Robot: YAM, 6 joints.
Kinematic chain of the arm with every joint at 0, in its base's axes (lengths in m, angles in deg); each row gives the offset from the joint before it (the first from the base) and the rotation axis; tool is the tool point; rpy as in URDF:
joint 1: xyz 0 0 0.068 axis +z
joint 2: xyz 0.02 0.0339 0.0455 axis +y
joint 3: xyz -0.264 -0.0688 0 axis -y
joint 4: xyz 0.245 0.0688 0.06 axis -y
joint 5: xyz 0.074 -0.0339 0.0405 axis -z
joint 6: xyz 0.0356 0 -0.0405 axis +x
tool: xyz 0 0 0 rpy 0 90 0
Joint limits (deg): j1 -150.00..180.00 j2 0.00..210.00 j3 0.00..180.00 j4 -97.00..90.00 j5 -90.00..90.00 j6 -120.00..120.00
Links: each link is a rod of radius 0.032 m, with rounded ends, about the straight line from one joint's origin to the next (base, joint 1, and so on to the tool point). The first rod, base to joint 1, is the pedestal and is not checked.
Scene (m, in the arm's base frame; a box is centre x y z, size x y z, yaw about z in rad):
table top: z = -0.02
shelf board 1: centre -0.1 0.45 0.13 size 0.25 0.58 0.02 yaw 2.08
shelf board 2: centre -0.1 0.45 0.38 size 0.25 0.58 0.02 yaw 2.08
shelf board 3: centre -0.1 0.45 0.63 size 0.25 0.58 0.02 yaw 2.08
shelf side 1: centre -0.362 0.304 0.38 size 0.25 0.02 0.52 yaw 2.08
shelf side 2: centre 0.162 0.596 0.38 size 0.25 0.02 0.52 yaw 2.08
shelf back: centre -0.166 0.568 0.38 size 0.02 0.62 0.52 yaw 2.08
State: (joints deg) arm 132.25 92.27 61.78 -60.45 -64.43 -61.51
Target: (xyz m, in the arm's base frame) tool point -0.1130 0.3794 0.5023
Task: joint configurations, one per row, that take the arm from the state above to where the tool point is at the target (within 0.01 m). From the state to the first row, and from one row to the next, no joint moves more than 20 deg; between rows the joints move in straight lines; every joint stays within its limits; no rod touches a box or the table.
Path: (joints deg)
1: 133.63 73.82 55.45 -55.18 -69.54 -70.99
2: 135.02 55.36 49.13 -49.91 -74.66 -80.47
3: 136.40 36.91 42.80 -44.64 -79.77 -89.95
4: 137.79 18.45 36.47 -39.37 -84.89 -99.43
5: 139.17 0.00 30.15 -34.10 -90.00 -108.91
6: 126.95 18.46 47.59 -36.12 -81.14 -97.06
7: 114.74 36.93 65.03 -38.14 -72.28 -85.21
8: 102.52 55.39 82.47 -40.16 -63.43 -73.36
9: 90.30 73.86 99.91 -42.18 -54.57 -61.51
10: 96.39 89.46 112.26 -32.27 -53.62 -61.51
11: 102.48 105.06 124.62 -22.36 -52.67 -61.51

